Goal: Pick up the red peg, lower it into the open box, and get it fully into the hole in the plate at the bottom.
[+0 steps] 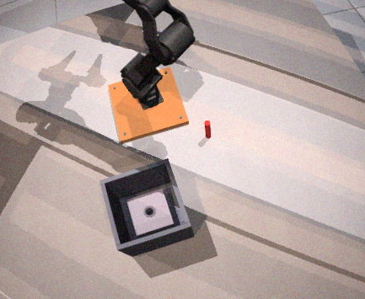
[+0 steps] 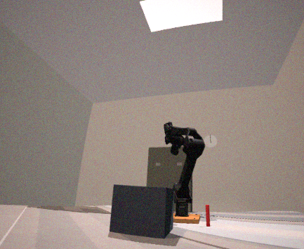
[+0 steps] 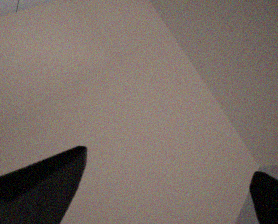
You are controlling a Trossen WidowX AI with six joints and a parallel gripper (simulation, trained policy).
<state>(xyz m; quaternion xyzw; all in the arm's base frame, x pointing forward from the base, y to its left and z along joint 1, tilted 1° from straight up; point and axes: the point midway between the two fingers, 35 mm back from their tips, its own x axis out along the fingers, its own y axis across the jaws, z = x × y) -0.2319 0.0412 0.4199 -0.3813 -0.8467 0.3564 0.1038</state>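
Now: gripper tip 430 mm short of the red peg, 400 mm above it and 30 mm to the right of it. The rest, counted from my gripper tip: pale plate: 570 mm ahead, 390 mm below, 180 mm to the right.
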